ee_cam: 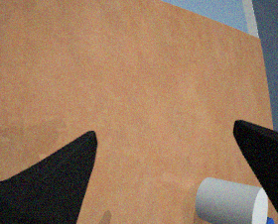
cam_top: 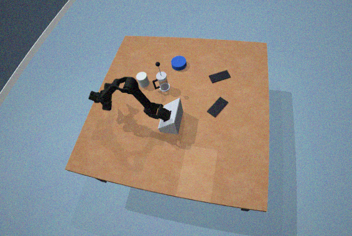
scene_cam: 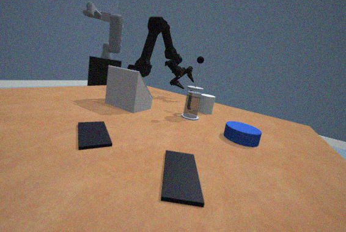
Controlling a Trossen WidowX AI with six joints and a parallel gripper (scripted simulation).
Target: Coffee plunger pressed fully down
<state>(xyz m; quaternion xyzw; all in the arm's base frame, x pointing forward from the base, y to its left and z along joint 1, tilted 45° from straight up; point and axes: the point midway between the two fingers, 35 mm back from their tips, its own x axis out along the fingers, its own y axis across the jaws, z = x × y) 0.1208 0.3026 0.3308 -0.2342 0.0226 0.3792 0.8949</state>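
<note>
My gripper tip is now 150 mm short of the coffee press, 350 mm to the left of it and 30 mm below it. From my gripper tip the other things lie so: blue disc 380 mm ahead, 440 mm to the right, 80 mm below.
</note>
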